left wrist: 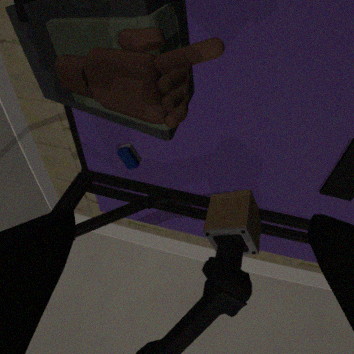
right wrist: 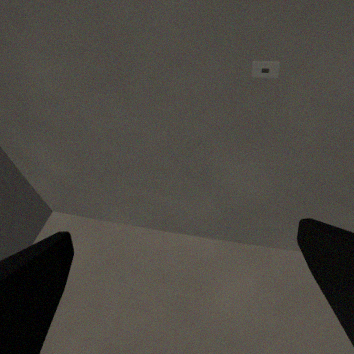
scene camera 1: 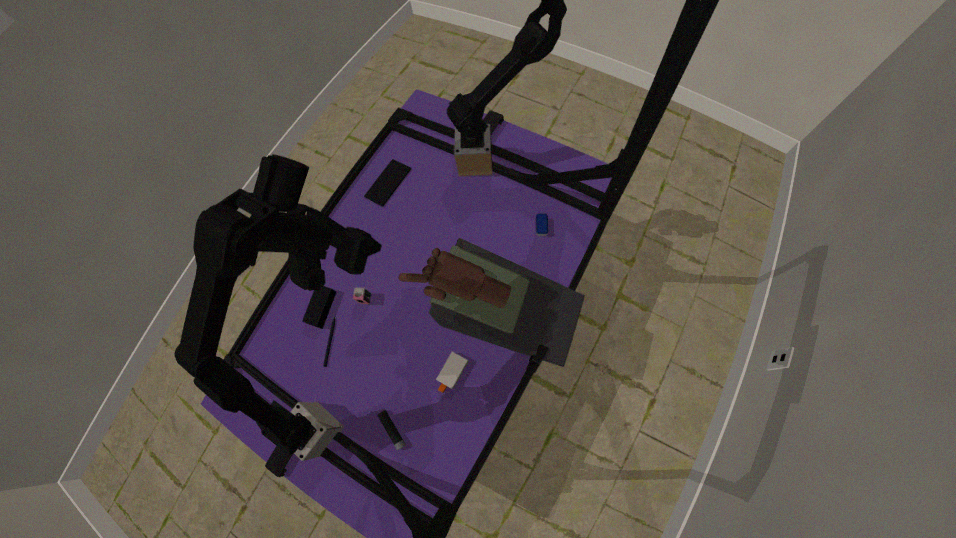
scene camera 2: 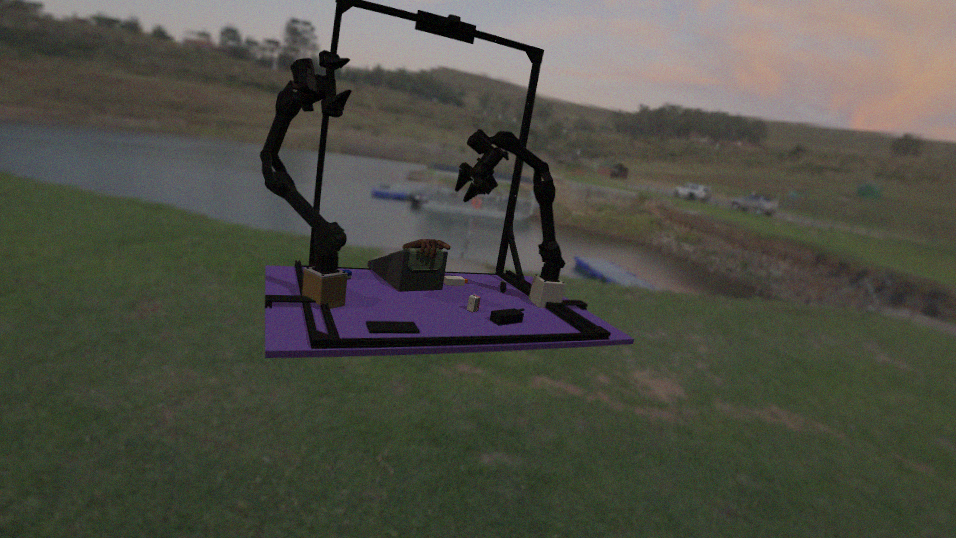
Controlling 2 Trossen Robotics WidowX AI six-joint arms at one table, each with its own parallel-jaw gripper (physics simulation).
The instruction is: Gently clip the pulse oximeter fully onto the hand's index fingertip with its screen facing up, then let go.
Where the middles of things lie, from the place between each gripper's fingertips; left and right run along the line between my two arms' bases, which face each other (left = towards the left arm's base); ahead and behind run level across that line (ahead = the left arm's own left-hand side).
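Scene:
The index finger (left wrist: pixel 210 48) is 5 cm behind my left hand and 1 cm to the right of it, and it is 19 cm below it. I find the dark grey plate (scene camera 1: pixel 549 315) a good way behind my left hand, slightly to the right of it and far below it.
My right hand is 440 mm to the right of the index finger, 180 mm past it and 510 mm above it. As for the dark grey plate, it is a long way to the left of my right hand, well below it and far behind it.

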